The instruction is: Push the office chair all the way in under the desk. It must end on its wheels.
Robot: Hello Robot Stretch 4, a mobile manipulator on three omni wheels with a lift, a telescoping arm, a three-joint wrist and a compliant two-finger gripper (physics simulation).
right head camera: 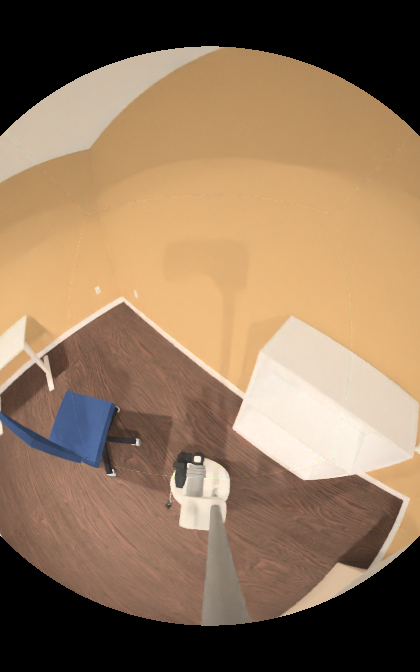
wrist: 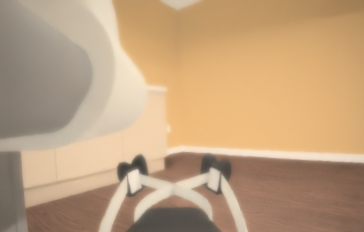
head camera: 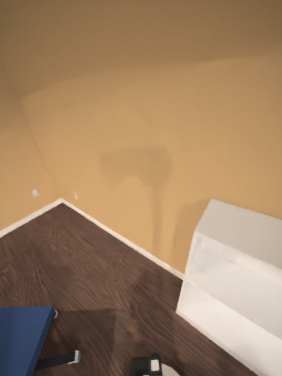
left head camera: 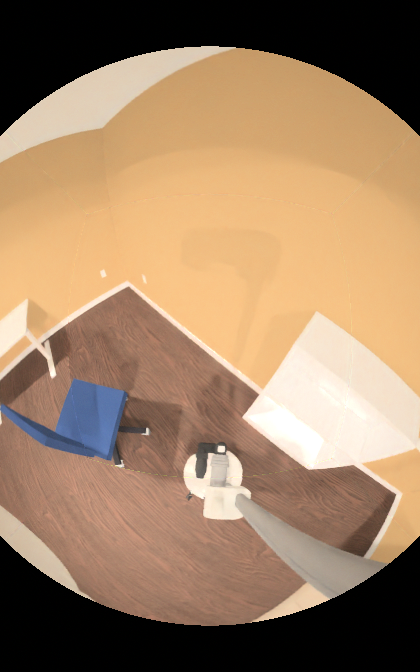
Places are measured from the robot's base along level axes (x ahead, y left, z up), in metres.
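Pixels of known places: gripper, fingertip midpoint: [wrist: 174, 166].
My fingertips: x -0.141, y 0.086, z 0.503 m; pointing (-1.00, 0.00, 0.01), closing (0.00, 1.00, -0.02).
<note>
Behind a point stands the place of what it marks.
The blue office chair [head camera: 22, 335] {x 0.309, y 0.756, z 0.443 m} [left head camera: 92, 417] [right head camera: 82, 430] stands upright at the left in the head views, with part of its black wheeled base showing. Its backrest leans toward the lower left. A corner of the white desk [left head camera: 15, 330] [right head camera: 12, 345] shows at the far left edge, with a leg reaching the floor. The chair appears apart from that visible corner; the rest of the desk is out of view. My gripper [wrist: 174, 166] {x -0.141, y 0.086, z 0.503 m} is open and empty in the wrist view. It is turned back beside my base, away from the chair.
A white bookshelf [head camera: 240, 235] {x 0.453, y -0.396, z 1.033 m} [left head camera: 330, 345] [right head camera: 330, 370] stands against the wall at the right. Orange walls meet in a corner behind the chair. In the wrist view, low beige cabinets [wrist: 100, 160] {x -1.715, y -0.554, z 0.218 m} stand at the left, behind part of my own pale body [wrist: 120, 95] {x -0.052, y 0.050, z 0.577 m}.
</note>
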